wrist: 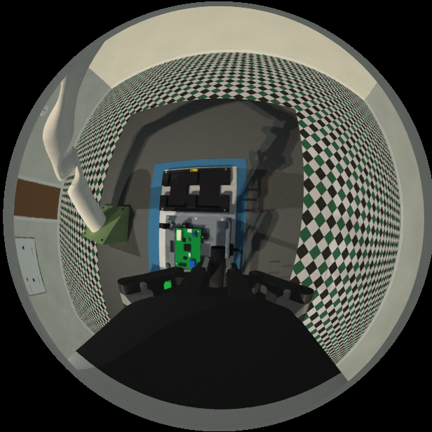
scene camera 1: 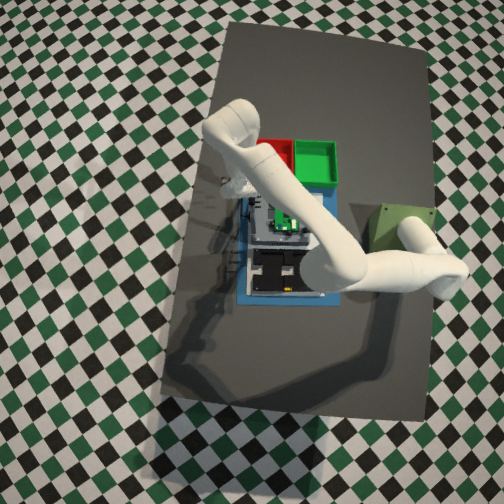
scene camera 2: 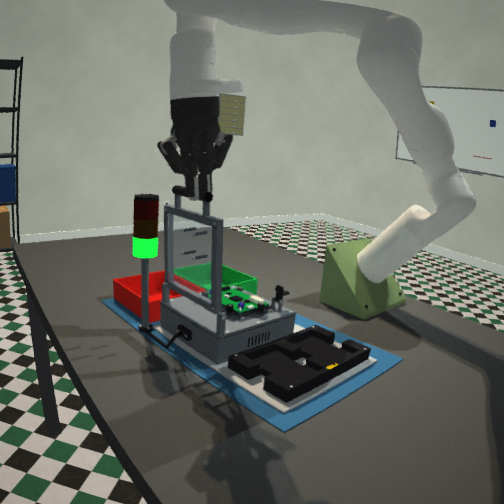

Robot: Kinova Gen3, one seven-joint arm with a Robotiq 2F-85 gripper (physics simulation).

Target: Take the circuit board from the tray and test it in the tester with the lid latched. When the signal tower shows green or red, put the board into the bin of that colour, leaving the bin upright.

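Note:
The green circuit board point(scene camera 1: 286, 220) point(scene camera 2: 240, 301) point(wrist: 187, 248) lies flat on top of the grey tester point(scene camera 1: 260, 232) point(scene camera 2: 240, 342). The tester's clear lid point(scene camera 2: 217, 265) stands open, about upright on its hinge side. My gripper point(scene camera 2: 199, 192) point(wrist: 216, 265) is shut on the lid's handle above the lid frame. The signal tower point(scene camera 2: 145, 248) shows green. The black tray point(scene camera 1: 270, 275) point(scene camera 2: 285, 380) point(wrist: 210, 192) holds no board. The green bin point(scene camera 1: 316, 165) point(scene camera 2: 250, 281) and the red bin point(scene camera 1: 282, 150) point(scene camera 2: 132, 297) stand upright behind the tester; the arm partly hides the red one in scene camera 1.
A small black latch point(scene camera 2: 279, 295) stands at the tester's side, away from the lid. A cable runs from the tester to the tower's foot. A blue mat point(scene camera 2: 285, 422) point(scene camera 1: 290, 301) lies under the setup. The green arm base point(scene camera 1: 392, 225) point(scene camera 2: 345, 285) point(wrist: 112, 227) stands to one side.

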